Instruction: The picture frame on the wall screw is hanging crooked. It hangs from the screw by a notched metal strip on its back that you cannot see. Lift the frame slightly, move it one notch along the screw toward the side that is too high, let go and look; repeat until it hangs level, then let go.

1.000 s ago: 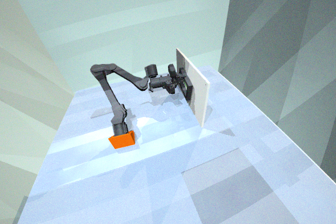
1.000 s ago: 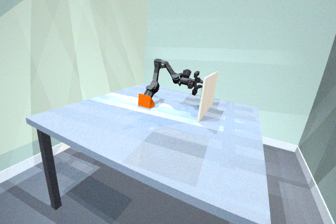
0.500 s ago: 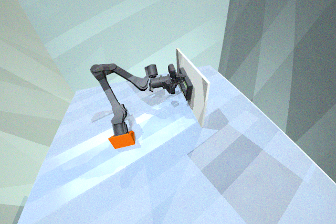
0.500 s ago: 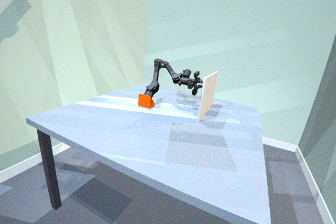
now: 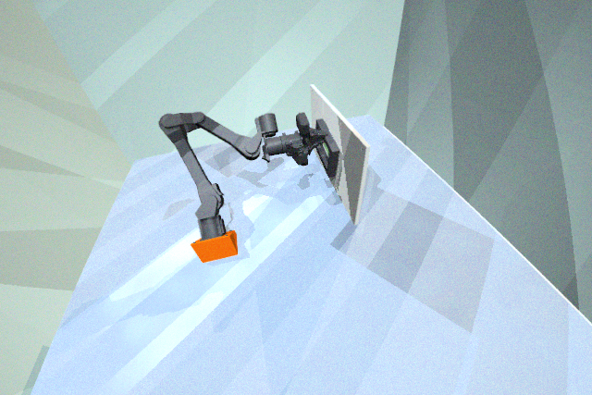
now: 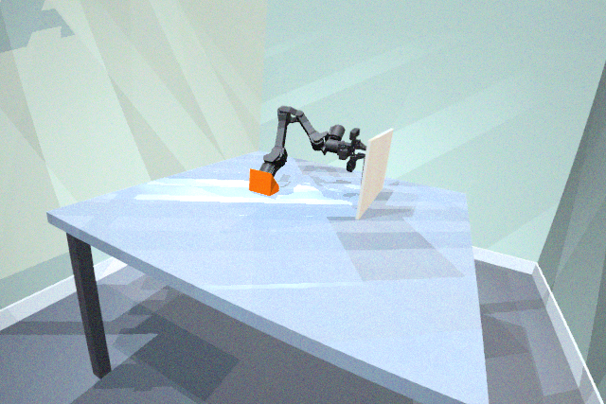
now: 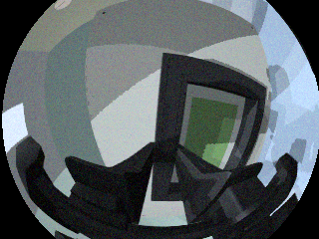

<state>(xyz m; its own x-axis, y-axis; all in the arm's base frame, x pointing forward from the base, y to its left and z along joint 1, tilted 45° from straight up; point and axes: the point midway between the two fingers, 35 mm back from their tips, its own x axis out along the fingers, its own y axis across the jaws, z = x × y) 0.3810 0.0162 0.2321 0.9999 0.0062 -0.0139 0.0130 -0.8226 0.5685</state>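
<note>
Right now my gripper tip is 1 cm short of the picture frame, 1 cm to the right of it and 5 cm above it. Also, from my gripper tip: wall board: 2 cm ahead, 2 cm to the left, 6 cm below.
</note>
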